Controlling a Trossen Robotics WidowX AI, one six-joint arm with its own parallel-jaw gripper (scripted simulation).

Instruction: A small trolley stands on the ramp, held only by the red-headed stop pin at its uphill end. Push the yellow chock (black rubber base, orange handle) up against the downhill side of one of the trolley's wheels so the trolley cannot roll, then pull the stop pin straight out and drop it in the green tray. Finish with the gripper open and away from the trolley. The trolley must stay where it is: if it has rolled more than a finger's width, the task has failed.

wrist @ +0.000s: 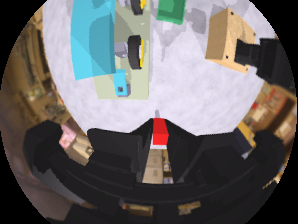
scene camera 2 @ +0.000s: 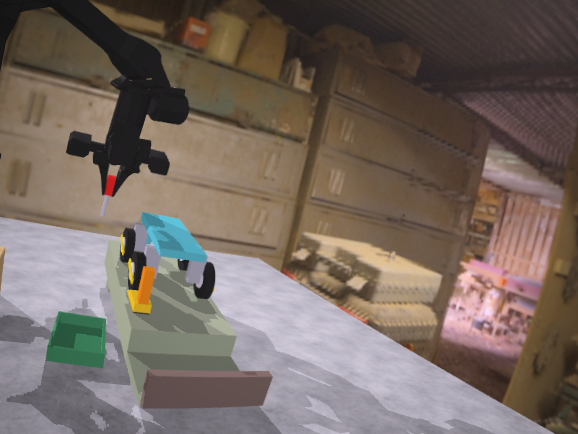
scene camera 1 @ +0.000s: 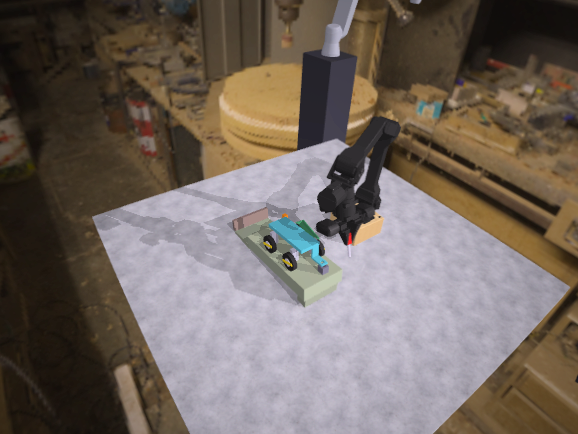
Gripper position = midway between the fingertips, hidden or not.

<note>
The gripper (scene camera 2: 107,195) holds a red-headed stop pin. Also in view: a blue trolley (scene camera 2: 171,239), a brown block (scene camera 2: 165,389) and a pale green ramp (scene camera 1: 306,282).
The blue trolley shows as well in scene camera 1 (scene camera 1: 300,240). The gripper is seen too in the wrist view (wrist: 158,121) and in scene camera 1 (scene camera 1: 348,244).
</note>
